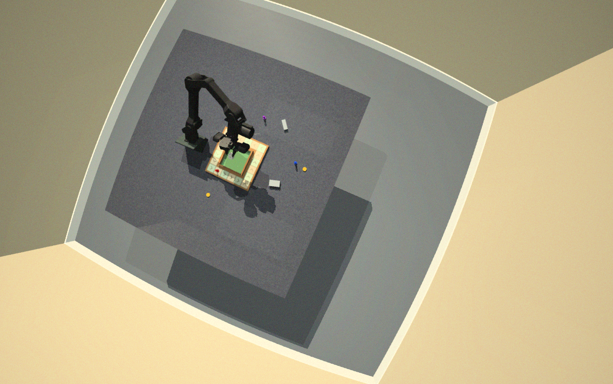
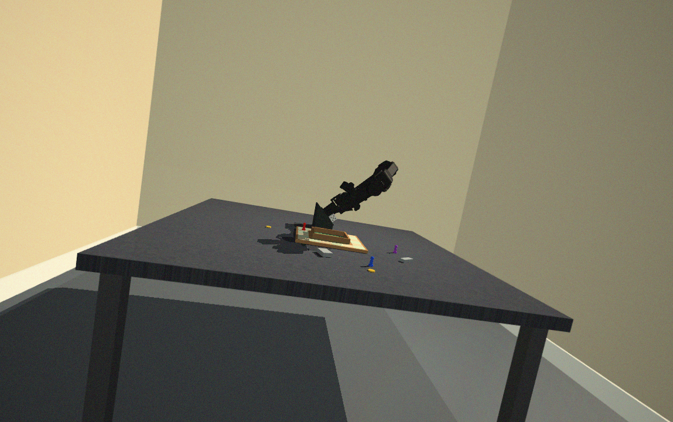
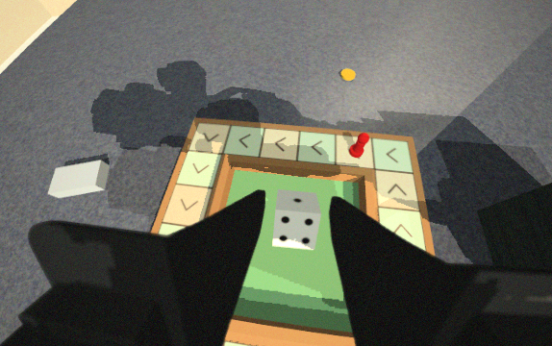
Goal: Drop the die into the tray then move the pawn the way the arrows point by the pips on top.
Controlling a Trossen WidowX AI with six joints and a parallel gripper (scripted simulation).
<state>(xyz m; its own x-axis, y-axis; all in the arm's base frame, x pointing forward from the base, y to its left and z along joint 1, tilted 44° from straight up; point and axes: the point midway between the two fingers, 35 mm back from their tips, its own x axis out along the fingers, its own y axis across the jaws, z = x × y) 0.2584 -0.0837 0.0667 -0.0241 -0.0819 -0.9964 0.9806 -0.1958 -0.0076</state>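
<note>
The white die is 50 mm below my gripper tip. Also, from my gripper tip: green dice tray: 120 mm below; then red pawn: 90 mm behind, 100 mm to the right, 100 mm below; then purple pawn: 100 mm ahead, 270 mm to the left, 110 mm below.
</note>
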